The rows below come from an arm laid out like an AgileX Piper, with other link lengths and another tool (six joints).
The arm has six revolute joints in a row. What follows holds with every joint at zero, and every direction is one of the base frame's.
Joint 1 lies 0.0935 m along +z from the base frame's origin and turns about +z.
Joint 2 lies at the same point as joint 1 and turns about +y.
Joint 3 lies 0.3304 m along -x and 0.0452 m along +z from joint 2 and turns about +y.
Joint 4 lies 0.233 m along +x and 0.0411 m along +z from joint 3 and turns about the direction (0.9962, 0, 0.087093).
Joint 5 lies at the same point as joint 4 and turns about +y.
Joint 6 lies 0.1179 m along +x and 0.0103 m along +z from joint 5 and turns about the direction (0.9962, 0, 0.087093).
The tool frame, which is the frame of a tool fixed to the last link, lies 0.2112 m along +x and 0.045 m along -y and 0.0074 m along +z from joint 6; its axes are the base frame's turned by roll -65.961, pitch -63.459 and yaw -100.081 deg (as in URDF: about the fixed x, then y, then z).
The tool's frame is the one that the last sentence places.
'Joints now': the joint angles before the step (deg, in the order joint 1, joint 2, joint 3, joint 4, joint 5, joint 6). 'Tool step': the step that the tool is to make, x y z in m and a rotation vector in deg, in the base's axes. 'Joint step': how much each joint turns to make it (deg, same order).
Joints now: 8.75 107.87 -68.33 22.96 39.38 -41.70
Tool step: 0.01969 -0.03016 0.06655 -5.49 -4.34 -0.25
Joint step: 0.09 -4.71 -8.61 -11.48 8.51 8.59
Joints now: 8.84 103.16 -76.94 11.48 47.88 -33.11
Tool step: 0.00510 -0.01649 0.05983 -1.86 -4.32 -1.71
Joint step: 0.05 -4.78 -5.35 -4.65 5.69 4.30
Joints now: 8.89 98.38 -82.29 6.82 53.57 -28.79
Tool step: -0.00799 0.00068 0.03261 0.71 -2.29 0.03
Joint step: 0.01 -3.76 -1.28 0.17 2.66 0.30
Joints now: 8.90 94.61 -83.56 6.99 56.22 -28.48
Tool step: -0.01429 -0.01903 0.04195 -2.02 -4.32 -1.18
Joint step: 0.03 -6.18 0.55 -3.57 1.55 1.79
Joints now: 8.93 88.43 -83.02 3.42 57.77 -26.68
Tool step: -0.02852 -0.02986 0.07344 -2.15 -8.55 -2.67
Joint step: 0.01 -10.47 0.26 -5.12 2.06 2.83
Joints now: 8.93 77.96 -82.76 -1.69 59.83 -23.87
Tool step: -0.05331 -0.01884 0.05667 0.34 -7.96 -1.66
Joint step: 0.01 -12.68 3.14 -2.03 1.69 1.50
